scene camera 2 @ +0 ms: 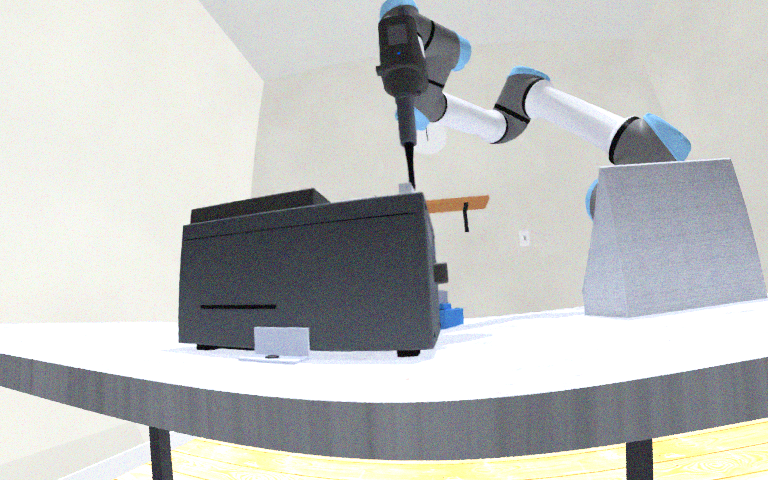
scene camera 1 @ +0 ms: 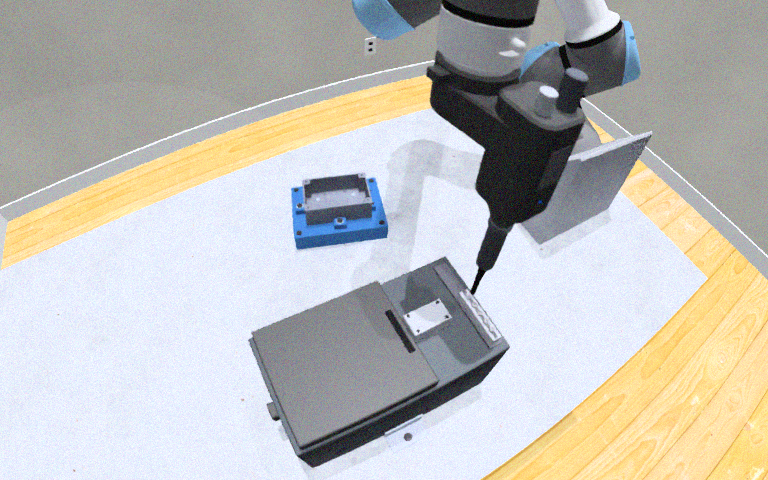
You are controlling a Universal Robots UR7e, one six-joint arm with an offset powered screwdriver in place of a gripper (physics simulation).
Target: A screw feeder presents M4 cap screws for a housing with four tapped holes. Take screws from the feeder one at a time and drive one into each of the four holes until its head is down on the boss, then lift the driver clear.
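The dark grey screw feeder stands on the table, with a pale toothed rail at its right end in scene camera 1. The black screwdriver, my gripper, points down with its bit tip at the rail's rear end; contact is unclear. Whether a screw is on the bit cannot be made out. The grey open-topped housing sits on a blue fixture behind the feeder. Its corner bosses are too small to show whether they hold screws. In scene camera 2 the feeder mostly hides the housing.
A grey robot pedestal stands at the right. A small metal bracket is against the feeder's near side. The feeder's raised cover is left of the rail. An orange board shows behind the feeder.
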